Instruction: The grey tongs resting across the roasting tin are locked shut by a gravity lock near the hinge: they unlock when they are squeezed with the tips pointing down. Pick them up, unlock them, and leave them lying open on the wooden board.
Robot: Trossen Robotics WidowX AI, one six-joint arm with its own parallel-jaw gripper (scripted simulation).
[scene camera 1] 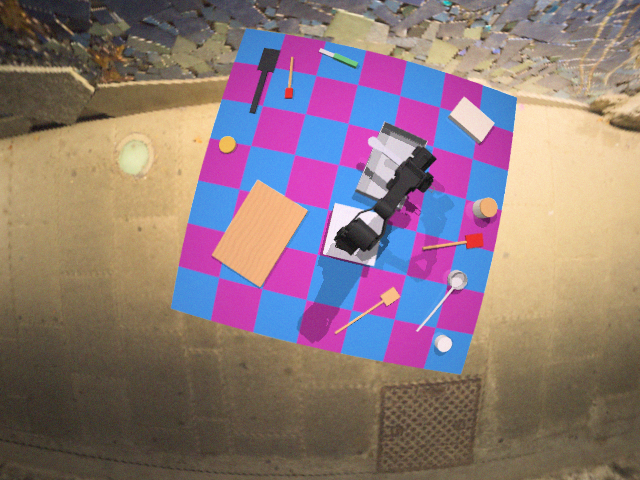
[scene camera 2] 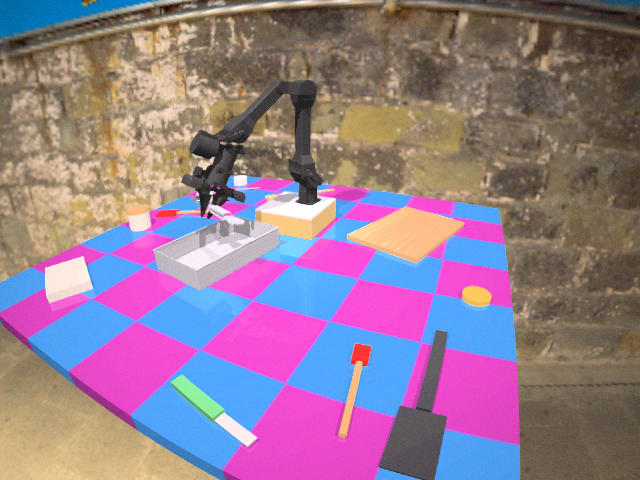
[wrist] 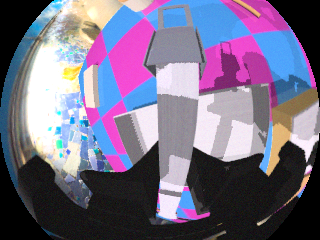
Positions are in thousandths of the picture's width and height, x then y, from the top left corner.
Labels:
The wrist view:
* my gripper: 530,598
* grey roasting tin: 730,515

